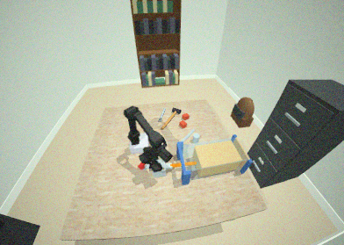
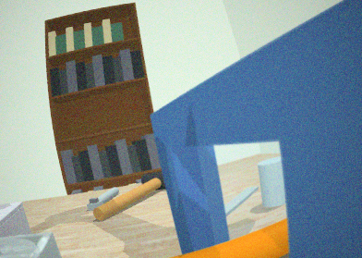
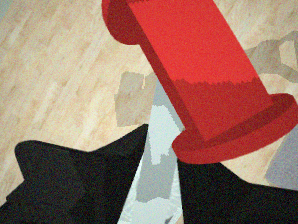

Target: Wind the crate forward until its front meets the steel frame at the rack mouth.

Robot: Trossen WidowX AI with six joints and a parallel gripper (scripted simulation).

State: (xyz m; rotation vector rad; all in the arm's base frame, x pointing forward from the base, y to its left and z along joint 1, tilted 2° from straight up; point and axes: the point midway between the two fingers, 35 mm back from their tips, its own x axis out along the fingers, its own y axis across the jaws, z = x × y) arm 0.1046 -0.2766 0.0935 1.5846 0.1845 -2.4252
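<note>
My gripper tip is 30 mm past the red grip, 10 mm to the left of it and 50 mm below it. Round my gripper tip: blue frame (220 mm ahead, 20 mm below); grey winch (50 mm ahead, 10 mm to the left, 90 mm below); winch handle (20 mm above).
</note>
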